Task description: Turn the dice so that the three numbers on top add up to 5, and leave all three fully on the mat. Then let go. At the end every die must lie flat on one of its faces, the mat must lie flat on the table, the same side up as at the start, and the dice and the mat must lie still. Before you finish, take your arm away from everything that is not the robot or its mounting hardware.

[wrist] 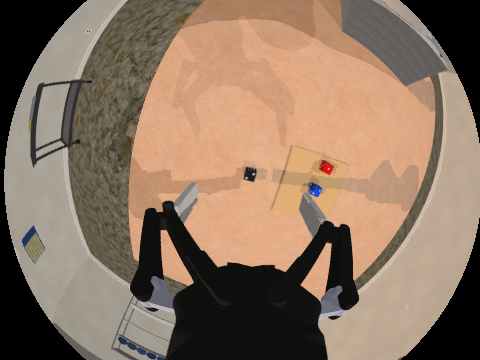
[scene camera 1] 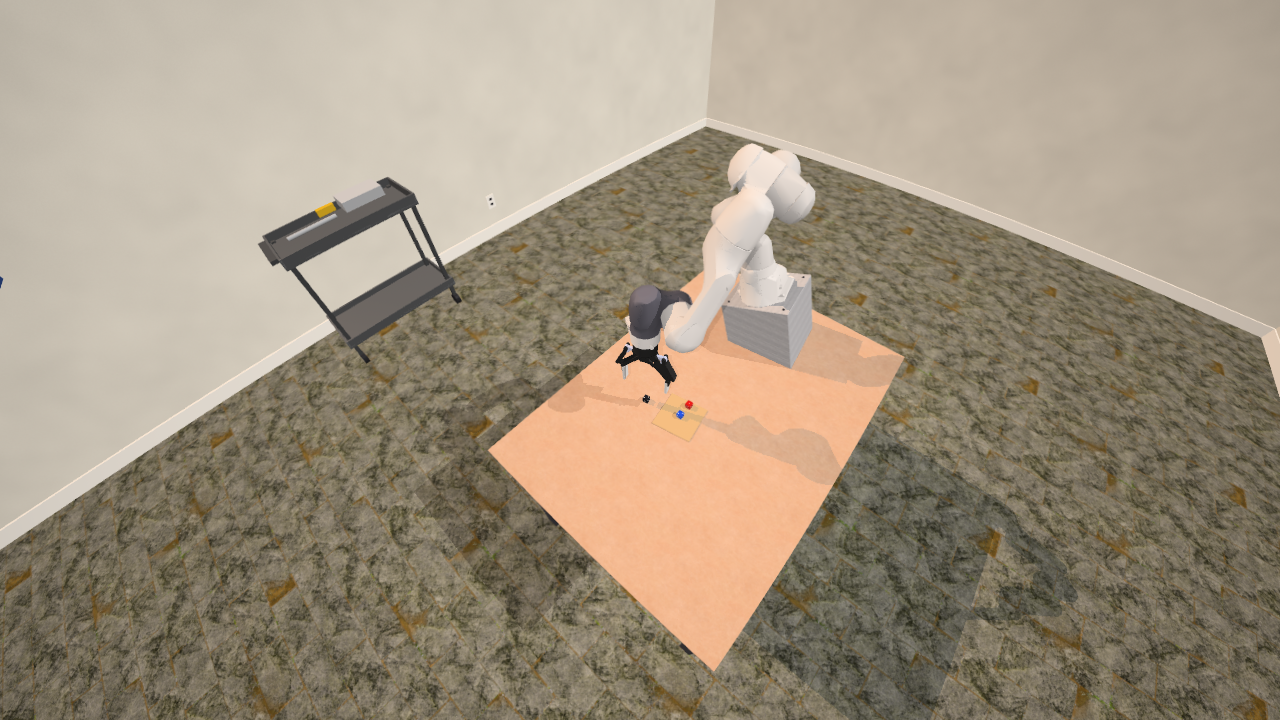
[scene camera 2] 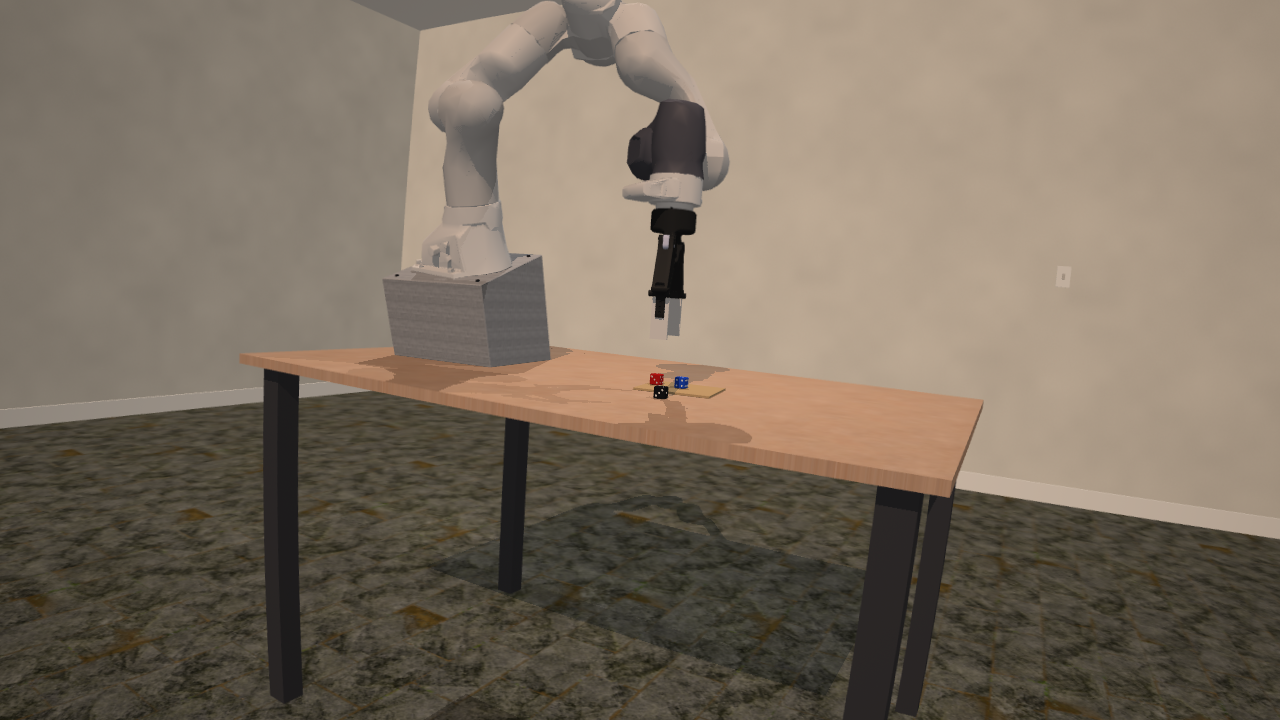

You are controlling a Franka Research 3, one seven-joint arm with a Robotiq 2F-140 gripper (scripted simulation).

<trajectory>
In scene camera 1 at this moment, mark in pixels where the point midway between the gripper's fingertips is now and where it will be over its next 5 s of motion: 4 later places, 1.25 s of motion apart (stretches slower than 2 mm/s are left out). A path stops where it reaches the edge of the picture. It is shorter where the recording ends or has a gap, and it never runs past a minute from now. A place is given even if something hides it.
My gripper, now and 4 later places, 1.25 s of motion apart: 645, 383; 646, 388; 646, 395; 646, 397; 644, 396
</trajectory>
